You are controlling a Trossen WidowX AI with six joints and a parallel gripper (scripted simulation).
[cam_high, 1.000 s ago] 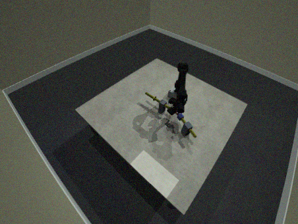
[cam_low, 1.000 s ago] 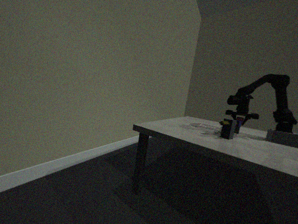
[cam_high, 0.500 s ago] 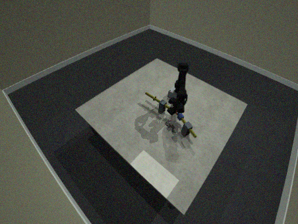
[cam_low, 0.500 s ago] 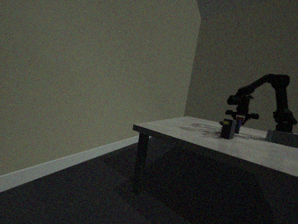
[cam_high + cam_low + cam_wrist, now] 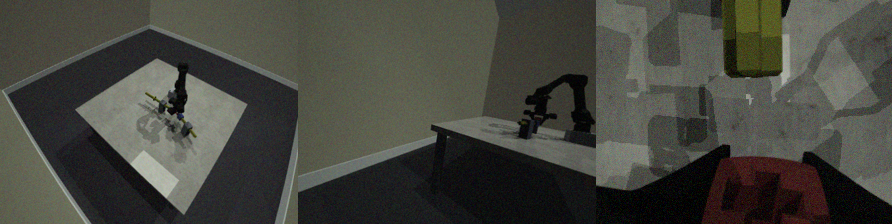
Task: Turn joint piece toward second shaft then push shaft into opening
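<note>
My gripper tip is now 30 mm below the dark red square joint piece and 20 mm to the right of it.
</note>
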